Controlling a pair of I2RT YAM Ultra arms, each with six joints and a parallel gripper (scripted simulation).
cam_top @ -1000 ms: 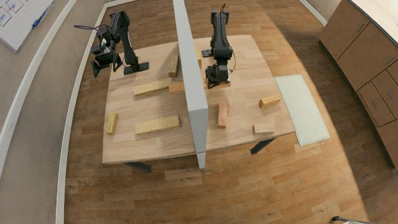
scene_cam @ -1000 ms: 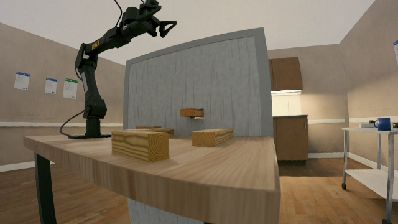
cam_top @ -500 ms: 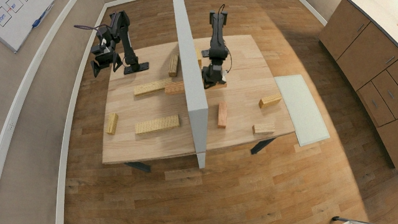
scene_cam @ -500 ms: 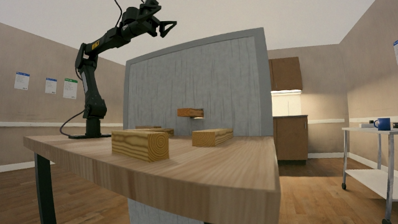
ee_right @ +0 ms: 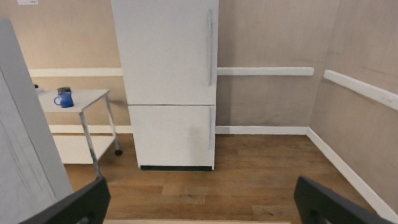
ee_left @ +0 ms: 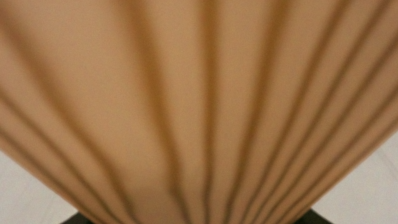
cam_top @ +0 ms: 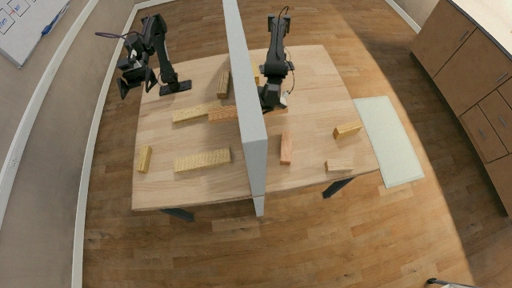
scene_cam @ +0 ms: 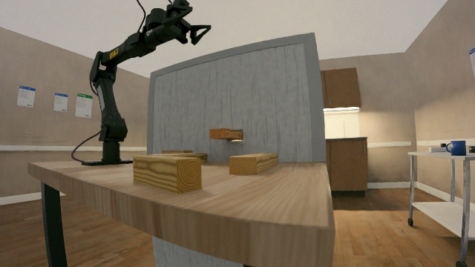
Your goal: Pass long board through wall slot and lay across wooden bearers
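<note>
Now: the long board 50 mm to the right of my left hand. The rest, counted from my left hand: small block: 80 mm ahead, 590 mm to the right, 90 mm below.
</note>
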